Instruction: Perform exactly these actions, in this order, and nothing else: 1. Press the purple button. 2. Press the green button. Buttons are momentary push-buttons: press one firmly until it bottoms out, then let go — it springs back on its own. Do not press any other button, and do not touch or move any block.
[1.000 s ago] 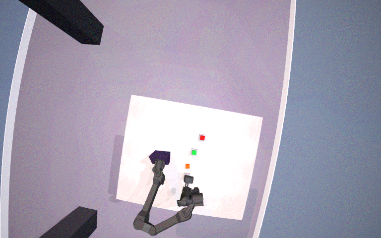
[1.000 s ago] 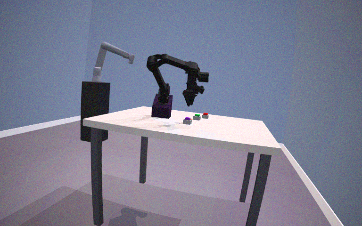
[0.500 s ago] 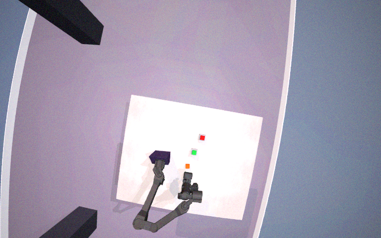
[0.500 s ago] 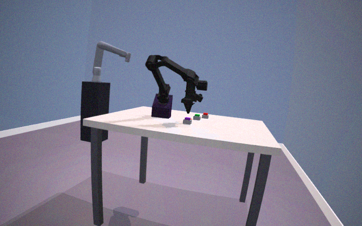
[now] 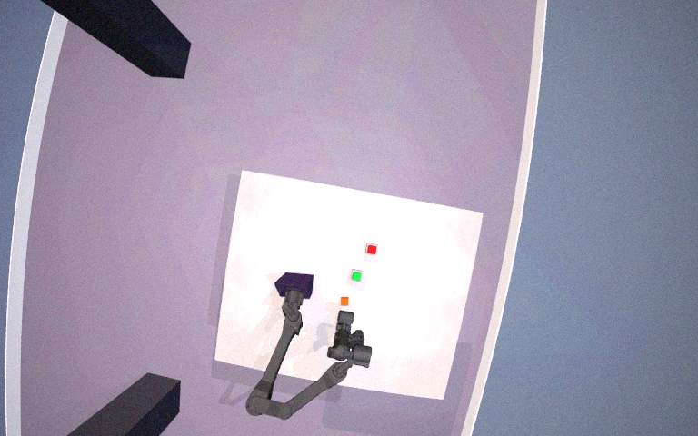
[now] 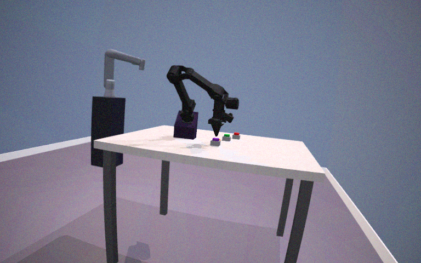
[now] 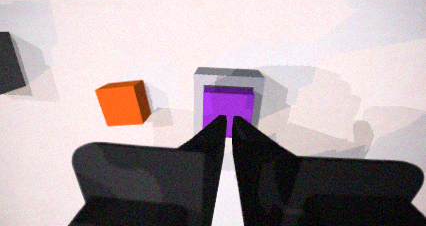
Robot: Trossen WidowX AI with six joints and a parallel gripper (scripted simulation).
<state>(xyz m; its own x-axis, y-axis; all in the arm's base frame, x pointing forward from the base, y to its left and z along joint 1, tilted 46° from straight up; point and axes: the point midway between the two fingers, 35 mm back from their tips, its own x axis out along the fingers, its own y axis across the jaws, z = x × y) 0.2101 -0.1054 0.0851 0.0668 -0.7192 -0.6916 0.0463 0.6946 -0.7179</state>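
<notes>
Now: gripper tip 20 mm above the purple button. Also, from my gripper tip: red button: 80 mm ahead, 330 mm to the left, 20 mm below; then orange block: 10 mm behind, 80 mm to the left, 40 mm below; then green button: 30 mm ahead, 210 mm to the left, 20 mm below.
</notes>
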